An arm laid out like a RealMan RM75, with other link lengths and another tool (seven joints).
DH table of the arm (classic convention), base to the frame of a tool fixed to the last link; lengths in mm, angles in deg. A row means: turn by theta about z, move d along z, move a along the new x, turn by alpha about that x. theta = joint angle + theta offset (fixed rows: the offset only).
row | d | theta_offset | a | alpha
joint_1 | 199.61 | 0 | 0 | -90
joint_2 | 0 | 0 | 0 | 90
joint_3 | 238.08 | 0 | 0 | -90
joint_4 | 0 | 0 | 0 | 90
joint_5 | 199.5 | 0 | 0 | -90
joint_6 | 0 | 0 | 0 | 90
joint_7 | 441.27 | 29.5 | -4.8 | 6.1
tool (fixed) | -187.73 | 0 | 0 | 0
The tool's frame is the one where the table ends.
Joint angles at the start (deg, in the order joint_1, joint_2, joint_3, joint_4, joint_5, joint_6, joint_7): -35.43, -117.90, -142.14, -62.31, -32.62, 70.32, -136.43
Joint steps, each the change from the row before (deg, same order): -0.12, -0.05, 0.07, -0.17, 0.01, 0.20, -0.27; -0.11, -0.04, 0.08, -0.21, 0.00, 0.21, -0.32; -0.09, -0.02, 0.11, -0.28, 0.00, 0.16, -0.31; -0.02, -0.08, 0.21, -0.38, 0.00, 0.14, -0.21; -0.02, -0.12, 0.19, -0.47, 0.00, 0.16, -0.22; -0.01, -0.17, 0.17, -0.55, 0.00, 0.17, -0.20; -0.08, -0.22, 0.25, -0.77, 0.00, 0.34, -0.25; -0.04, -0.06, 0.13, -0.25, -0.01, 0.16, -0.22; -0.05, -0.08, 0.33, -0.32, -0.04, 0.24, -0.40; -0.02, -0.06, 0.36, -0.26, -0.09, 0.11, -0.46; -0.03, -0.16, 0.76, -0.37, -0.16, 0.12, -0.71; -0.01, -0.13, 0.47, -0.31, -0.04, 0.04, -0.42
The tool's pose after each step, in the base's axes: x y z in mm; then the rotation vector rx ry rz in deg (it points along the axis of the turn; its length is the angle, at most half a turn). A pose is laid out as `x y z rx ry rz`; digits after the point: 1 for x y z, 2 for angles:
-290.4 442.8 -31.3 -124.57 -40.23 7.19
-288.5 443.1 -31.4 -124.66 -40.31 7.03
-286.8 443.7 -31.0 -124.66 -40.28 6.90
-285.0 444.0 -30.9 -124.71 -40.08 6.87
-283.0 444.4 -30.6 -124.74 -39.85 6.79
-280.6 444.8 -30.4 -124.76 -39.57 6.67
-276.9 445.3 -30.3 -124.91 -39.09 6.51
-275.3 445.4 -30.4 -124.99 -39.05 6.42
-272.9 445.3 -31.3 -125.21 -39.03 6.31
-270.8 445.5 -32.0 -125.33 -39.09 6.16
-266.9 445.6 -34.3 -125.68 -39.07 5.97
-264.6 445.7 -35.5 -125.83 -38.97 5.91

